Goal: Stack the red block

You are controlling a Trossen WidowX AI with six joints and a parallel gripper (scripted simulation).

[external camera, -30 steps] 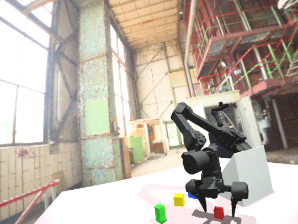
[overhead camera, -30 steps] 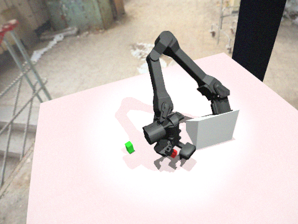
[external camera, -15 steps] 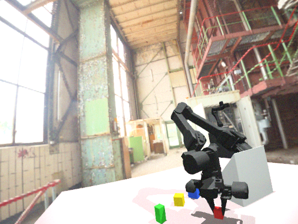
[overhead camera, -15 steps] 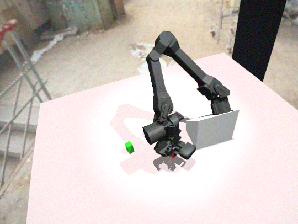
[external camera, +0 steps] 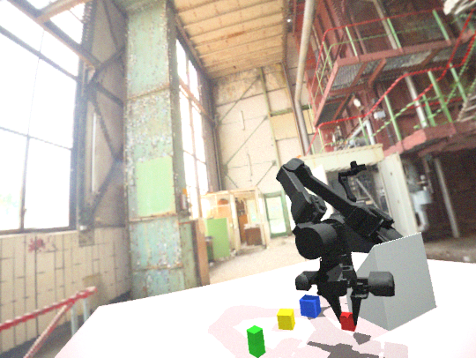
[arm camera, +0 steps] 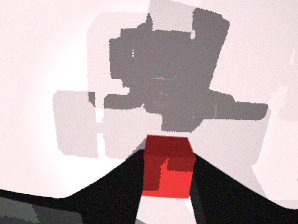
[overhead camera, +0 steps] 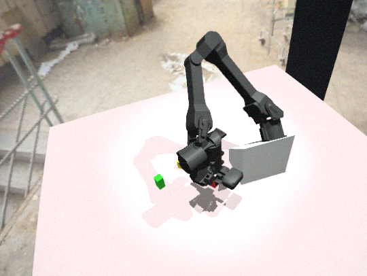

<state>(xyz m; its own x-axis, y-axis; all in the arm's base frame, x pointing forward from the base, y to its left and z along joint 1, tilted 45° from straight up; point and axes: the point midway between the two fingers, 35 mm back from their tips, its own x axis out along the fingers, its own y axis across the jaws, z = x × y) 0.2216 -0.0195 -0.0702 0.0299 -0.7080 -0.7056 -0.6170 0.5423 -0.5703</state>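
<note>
Right now the yellow block is 80 mm ahead of my gripper tip, 140 mm to the right of it and 30 mm below it. The rest, counted from my gripper tip: blue block (10 mm behind, 170 mm to the right, 20 mm below); then small purple block (510 mm ahead, 450 mm to the left, 30 mm below); then red block (right at my gripper tip).
</note>
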